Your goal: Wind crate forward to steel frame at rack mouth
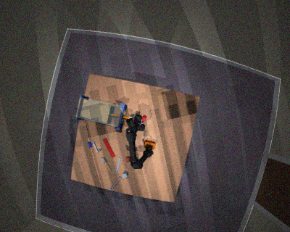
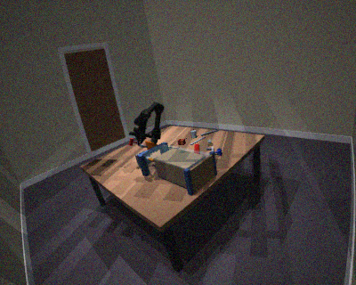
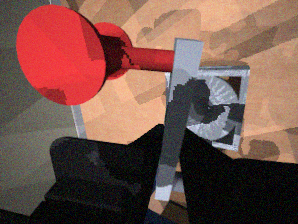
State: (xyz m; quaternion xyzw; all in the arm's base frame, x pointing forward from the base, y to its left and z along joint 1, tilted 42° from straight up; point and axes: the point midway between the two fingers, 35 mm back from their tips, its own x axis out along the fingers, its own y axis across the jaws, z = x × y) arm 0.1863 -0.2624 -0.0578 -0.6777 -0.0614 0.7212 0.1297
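Now: gripper tip 5 cm past the red knob, 3 cm below it and 2 cm to the left of it. The rest, counted from my gripper tip: blue frame (17 cm ahead, 6 cm below, 1 cm to the left); grey hand winch (13 cm below, 1 cm to the right, 1 cm behind); red-knobbed winch handle (1 cm behind, 1 cm above).
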